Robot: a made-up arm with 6 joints.
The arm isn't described. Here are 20 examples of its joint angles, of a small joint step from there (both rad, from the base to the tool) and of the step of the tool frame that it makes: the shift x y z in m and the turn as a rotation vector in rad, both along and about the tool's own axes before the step.
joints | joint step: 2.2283 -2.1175 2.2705 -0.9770 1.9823 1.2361 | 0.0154 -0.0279 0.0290 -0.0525 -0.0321 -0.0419
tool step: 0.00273 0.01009 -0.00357 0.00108 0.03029 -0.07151
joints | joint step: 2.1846 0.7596 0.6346 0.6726 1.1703 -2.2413 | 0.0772 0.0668 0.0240 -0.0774 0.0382 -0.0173
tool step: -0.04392 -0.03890 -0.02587 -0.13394 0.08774 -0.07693
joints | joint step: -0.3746 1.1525 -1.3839 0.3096 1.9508 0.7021 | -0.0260 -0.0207 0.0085 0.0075 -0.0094 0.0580
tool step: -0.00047 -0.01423 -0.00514 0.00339 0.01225 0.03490
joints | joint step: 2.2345 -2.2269 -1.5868 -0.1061 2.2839 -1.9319 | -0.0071 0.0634 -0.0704 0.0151 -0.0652 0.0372
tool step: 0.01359 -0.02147 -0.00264 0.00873 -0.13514 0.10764
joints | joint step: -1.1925 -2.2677 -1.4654 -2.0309 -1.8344 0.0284 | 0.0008 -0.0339 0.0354 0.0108 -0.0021 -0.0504
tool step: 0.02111 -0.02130 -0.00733 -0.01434 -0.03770 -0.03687
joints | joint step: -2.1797 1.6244 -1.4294 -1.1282 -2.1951 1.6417 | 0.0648 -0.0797 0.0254 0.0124 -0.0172 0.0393
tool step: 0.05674 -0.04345 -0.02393 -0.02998 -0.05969 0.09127
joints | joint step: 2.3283 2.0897 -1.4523 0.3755 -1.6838 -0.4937 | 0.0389 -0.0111 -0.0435 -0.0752 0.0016 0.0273
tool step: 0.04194 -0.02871 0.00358 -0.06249 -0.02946 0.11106
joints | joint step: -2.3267 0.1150 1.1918 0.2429 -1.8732 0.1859 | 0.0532 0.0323 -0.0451 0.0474 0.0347 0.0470
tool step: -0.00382 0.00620 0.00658 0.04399 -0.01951 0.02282
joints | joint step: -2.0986 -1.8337 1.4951 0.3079 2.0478 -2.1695 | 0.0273 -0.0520 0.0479 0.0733 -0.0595 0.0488
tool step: 0.02151 0.02993 0.01624 0.00289 -0.03554 0.17808
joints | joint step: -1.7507 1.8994 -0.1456 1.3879 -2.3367 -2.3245 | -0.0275 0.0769 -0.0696 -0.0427 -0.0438 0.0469
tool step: 0.00293 0.02731 -0.00221 0.05269 0.07769 0.03207
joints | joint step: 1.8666 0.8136 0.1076 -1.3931 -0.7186 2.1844 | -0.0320 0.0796 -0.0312 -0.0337 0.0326 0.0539
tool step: 0.02631 -0.01987 0.03456 0.09109 -0.00322 0.06592
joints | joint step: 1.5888 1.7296 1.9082 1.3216 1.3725 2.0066 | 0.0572 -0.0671 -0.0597 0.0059 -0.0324 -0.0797
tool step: -0.03708 -0.03016 -0.03530 0.05534 -0.04862 -0.01057
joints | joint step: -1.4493 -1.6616 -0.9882 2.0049 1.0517 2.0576 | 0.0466 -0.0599 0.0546 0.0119 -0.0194 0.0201
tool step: 0.03451 0.04259 -0.00134 0.01108 0.03604 -0.05803
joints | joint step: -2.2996 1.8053 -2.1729 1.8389 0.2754 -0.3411 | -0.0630 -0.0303 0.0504 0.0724 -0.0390 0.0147
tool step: -0.03712 0.03170 -0.06253 0.03869 -0.09085 -0.04384
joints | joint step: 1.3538 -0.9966 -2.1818 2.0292 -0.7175 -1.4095 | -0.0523 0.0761 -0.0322 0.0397 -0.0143 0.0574
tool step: 0.07058 0.06494 -0.03445 0.10518 -0.07733 0.07556
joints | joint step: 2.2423 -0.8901 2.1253 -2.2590 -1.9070 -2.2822 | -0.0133 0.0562 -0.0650 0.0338 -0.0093 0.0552
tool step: -0.01329 0.00594 -0.00301 -0.06080 0.01703 0.08928
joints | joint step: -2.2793 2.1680 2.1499 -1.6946 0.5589 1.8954 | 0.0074 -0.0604 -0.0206 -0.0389 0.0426 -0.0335
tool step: 0.03319 0.02101 0.00470 -0.02504 -0.00117 -0.05361
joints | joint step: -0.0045 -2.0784 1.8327 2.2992 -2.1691 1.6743 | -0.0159 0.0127 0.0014 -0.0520 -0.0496 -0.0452
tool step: -0.02612 -0.00578 0.00440 -0.02473 0.04981 0.01781
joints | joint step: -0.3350 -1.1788 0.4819 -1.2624 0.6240 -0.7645 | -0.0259 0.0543 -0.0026 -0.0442 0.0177 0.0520
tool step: -0.01472 0.01538 0.00008 -0.05942 0.00184 0.02670
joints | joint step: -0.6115 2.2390 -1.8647 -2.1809 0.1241 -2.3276 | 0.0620 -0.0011 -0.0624 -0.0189 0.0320 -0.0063
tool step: 0.00451 -0.01068 -0.01918 -0.10790 0.07377 -0.06617
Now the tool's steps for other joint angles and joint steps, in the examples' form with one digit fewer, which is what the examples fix.
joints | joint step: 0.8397 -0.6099 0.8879 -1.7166 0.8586 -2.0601 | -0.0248 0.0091 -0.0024 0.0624 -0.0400 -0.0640
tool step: -0.0006 0.0113 -0.0208 0.0800 -0.0163 -0.0326
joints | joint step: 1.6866 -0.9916 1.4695 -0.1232 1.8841 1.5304 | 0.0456 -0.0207 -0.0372 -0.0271 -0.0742 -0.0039
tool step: 0.0101 -0.0036 0.0149 -0.0468 0.0793 -0.0032
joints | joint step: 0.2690 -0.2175 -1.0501 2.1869 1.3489 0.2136 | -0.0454 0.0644 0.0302 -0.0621 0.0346 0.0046
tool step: 0.0322 -0.0032 -0.0441 0.0621 -0.0153 0.0018
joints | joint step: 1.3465 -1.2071 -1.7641 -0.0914 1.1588 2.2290 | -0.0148 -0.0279 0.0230 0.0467 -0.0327 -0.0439
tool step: -0.0250 0.0090 -0.0057 -0.0025 0.0196 -0.0317
